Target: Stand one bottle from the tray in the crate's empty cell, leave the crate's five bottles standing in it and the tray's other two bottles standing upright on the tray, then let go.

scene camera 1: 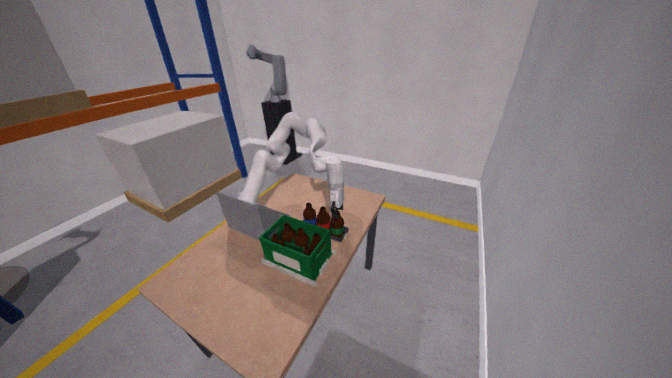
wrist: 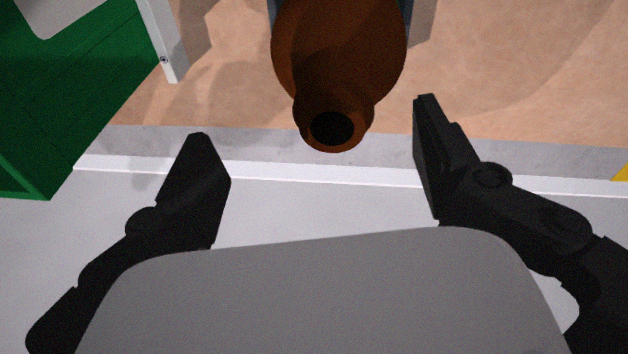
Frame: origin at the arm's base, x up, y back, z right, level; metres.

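Seen in the pictures: gripper, fingertip midpoint: (scene camera 1: pixel 338 213) (wrist: pixel 311 141); arm's base, origin of the base link: (scene camera 1: pixel 247 201).
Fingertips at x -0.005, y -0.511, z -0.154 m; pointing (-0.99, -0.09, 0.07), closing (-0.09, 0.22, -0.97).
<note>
Pixels of each thing's middle, then the offset from my fingertips to it. "spot": a spot on its surface instead.
- green crate, body centre: (scene camera 1: pixel 297 246) dz +0.243, dx -0.068, dy +0.093 m
- dark tray, surface spot: (scene camera 1: pixel 341 238) spot: dz +0.034, dx -0.132, dy -0.038 m
- blue-label, body centre: (scene camera 1: pixel 309 214) dz +0.004, dx -0.073, dy +0.188 m
- red-label, body centre: (scene camera 1: pixel 323 218) dz -0.002, dx -0.073, dy +0.097 m
- green-label, body centre: (wrist: pixel 338 42) (scene camera 1: pixel 337 222) dz -0.008, dx -0.073, dy +0.011 m
- bottle neck, surface spot: (wrist: pixel 332 107) spot: dz -0.008, dx +0.004, dy +0.021 m
- white strip, surface spot: (wrist: pixel 167 55) spot: dz +0.131, dx -0.126, dy -0.029 m
The green crate (scene camera 1: pixel 309 266) (wrist: pixel 75 85) stands on the table, with several brown bottles (scene camera 1: pixel 301 238) inside; its walls hide their lower parts, and I cannot make out the empty cell. Beyond it, three brown bottles stand upright on the dark tray (scene camera 1: pixel 341 238): blue-label (scene camera 1: pixel 309 214), red-label (scene camera 1: pixel 323 218) and green-label (scene camera 1: pixel 338 225). My gripper (scene camera 1: pixel 336 205) (wrist: pixel 311 141) is open and empty, close behind the top of the green-label bottle. In the wrist view, a bottle neck (wrist: pixel 332 107) shows between the fingertips, a little nearer the right one, with no finger touching it; its label is hidden.
A grey upright panel (scene camera 1: pixel 240 216) stands left of the crate, by the arm's base. A white strip (wrist: pixel 167 55) lies beside the crate. A rack with an orange beam (scene camera 1: pixel 150 99) and a large pale box (scene camera 1: pixel 175 155) is at the left. Another grey arm (scene camera 1: pixel 280 75) stands behind the table.
</note>
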